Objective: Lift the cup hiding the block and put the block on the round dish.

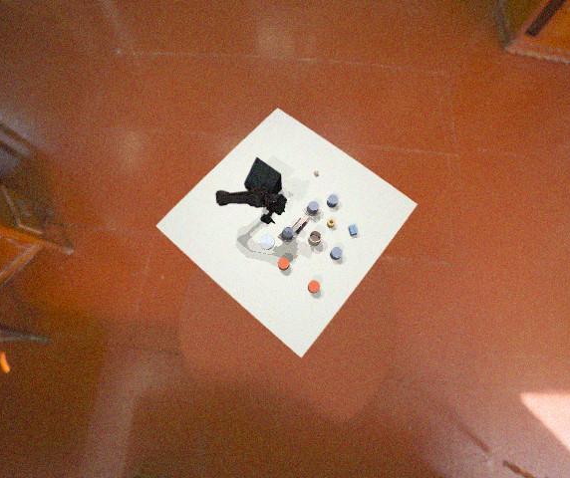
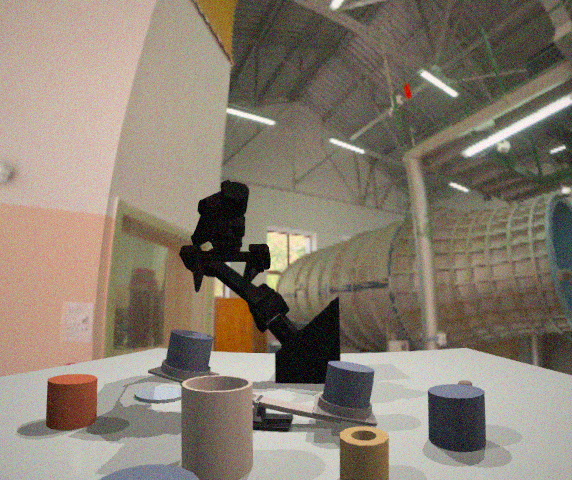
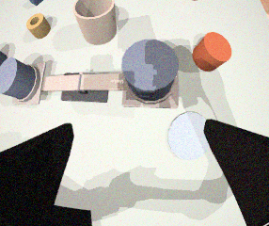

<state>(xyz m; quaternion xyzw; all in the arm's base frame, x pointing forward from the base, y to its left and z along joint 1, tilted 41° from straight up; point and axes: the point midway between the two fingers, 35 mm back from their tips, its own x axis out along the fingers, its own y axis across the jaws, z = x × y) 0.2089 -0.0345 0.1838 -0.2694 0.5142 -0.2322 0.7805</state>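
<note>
Now: gripper tip 22 cm to the right of the grey block, 17 cm above it and 12 cm short of it. Round my gripper tip: tan hollow cup (23 cm ahead, 17 cm below, 5 cm to the left); then blue cube (42 cm ahead, 24 cm to the left, 19 cm below); then round dish (21 cm below, 12 cm to the right, 3 cm behind).
</note>
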